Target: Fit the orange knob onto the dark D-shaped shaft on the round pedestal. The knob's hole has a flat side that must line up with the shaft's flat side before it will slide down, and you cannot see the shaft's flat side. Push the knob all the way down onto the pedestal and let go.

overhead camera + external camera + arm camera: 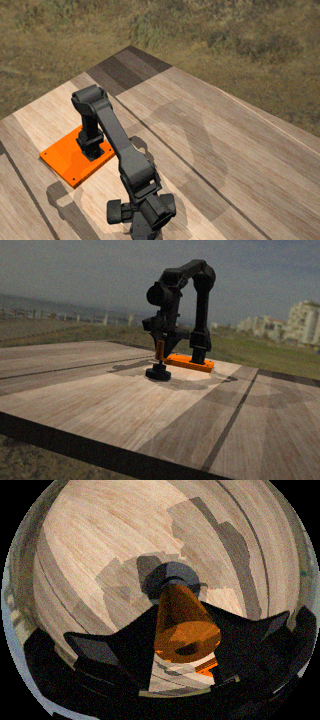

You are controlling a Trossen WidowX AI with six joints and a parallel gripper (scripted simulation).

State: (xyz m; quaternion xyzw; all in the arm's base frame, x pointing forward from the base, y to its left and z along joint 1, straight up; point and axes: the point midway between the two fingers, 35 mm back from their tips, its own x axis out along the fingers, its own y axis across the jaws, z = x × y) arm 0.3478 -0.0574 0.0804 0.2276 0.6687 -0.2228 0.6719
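Now: gripper tip 2 cm below the orange knob. Also, from my gripper tip: dark round pedestal (4 cm below).
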